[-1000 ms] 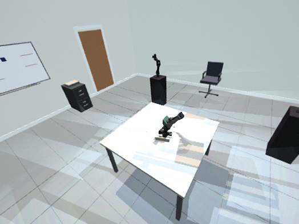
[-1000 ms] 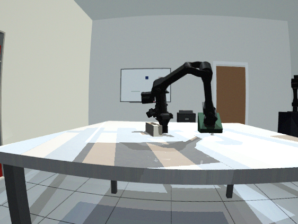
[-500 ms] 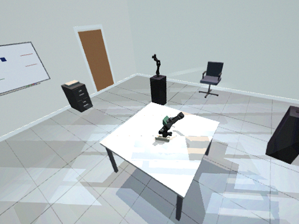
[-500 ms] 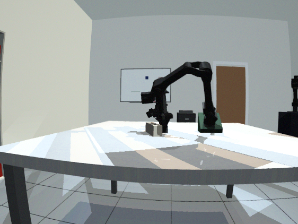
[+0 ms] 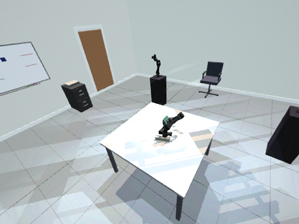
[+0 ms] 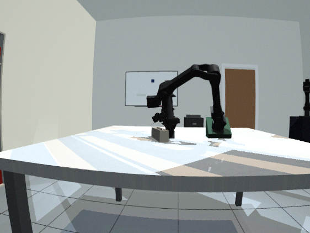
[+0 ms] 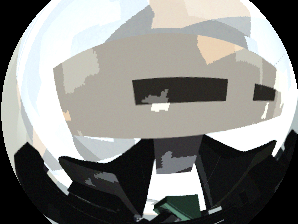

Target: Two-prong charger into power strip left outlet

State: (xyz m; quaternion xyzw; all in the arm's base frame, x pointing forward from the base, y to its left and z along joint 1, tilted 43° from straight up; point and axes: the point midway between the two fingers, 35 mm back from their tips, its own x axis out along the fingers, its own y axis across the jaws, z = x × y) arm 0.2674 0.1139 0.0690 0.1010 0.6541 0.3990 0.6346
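The dark grey charger is 2 cm ahead of my gripper tip, 1 cm to the left of it and 1 cm above it.
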